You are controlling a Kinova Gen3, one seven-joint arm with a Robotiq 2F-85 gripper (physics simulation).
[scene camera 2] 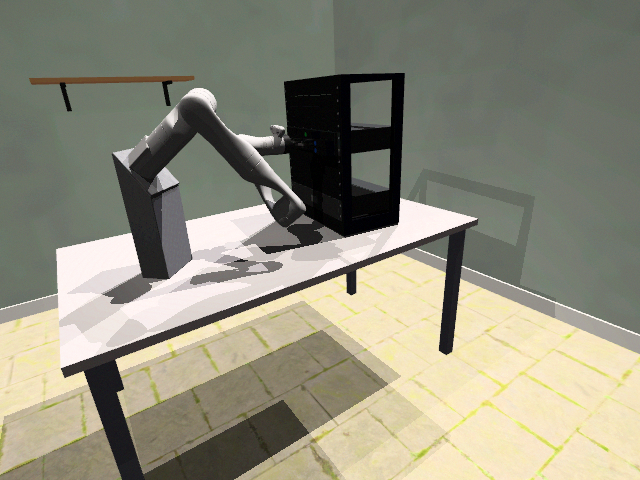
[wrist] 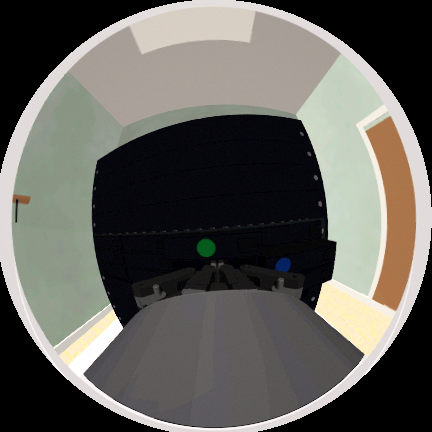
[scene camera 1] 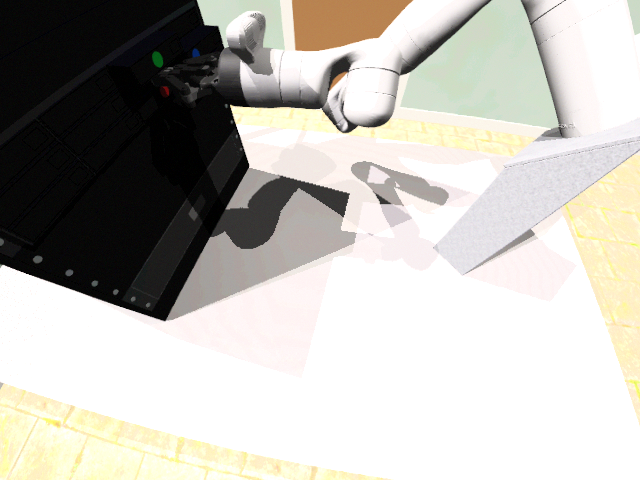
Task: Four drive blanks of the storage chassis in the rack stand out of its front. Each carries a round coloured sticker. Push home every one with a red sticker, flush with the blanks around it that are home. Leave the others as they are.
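Note:
The black storage chassis sits in the rack. A green sticker is on an upper blank. A red sticker is on a blank below it in scene view 1; the gripper hides it in the wrist view. A blue sticker is on a blank to the right that stands out, and a second blue sticker shows below it. My gripper is shut and empty, its tips at the dark band between green and red. Contact is too dark to tell.
The rack stands on the white table. The arm's grey pedestal stands opposite the rack front. The protruding blue-stickered blanks are close beside the gripper's right side. A wall shelf is far behind the arm.

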